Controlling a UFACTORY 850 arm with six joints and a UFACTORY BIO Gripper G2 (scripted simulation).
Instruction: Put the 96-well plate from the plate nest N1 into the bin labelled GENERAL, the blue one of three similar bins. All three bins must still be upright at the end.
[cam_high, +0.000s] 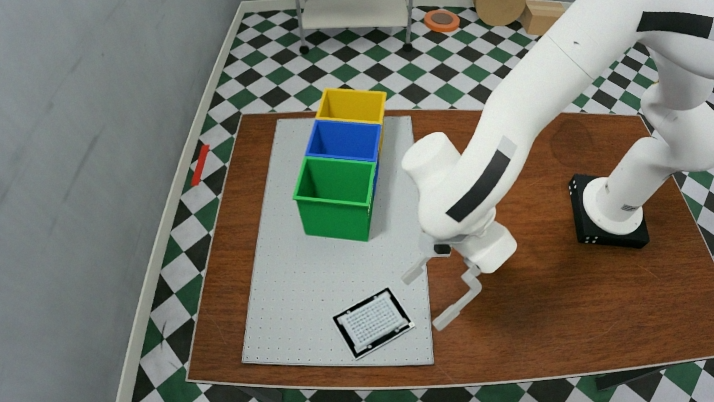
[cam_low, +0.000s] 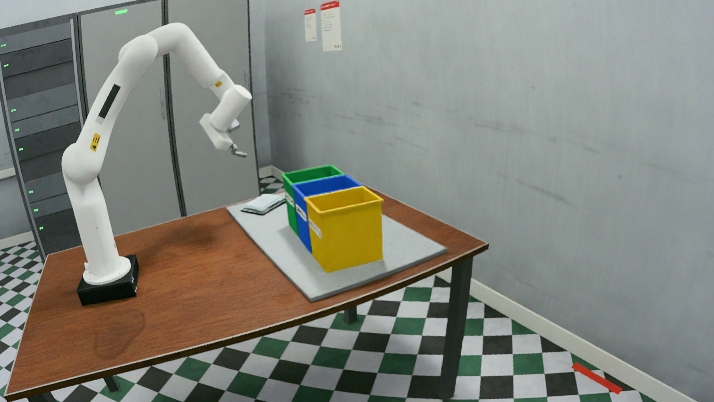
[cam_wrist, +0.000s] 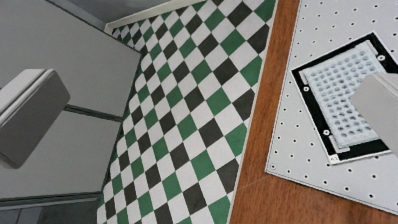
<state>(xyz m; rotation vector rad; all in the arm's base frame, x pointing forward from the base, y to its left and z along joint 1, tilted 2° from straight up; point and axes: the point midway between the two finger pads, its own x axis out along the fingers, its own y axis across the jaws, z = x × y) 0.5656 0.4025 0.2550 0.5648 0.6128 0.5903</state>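
Right now the white 96-well plate is 26 cm below my hand, 10 cm ahead of it and 2 cm to the right of it. Round my hand: blue bin: 44 cm to the right, 22 cm ahead, 19 cm below; black plate nest: 27 cm below, 10 cm ahead, 2 cm to the right; green bin: 30 cm to the right, 22 cm ahead, 19 cm below.
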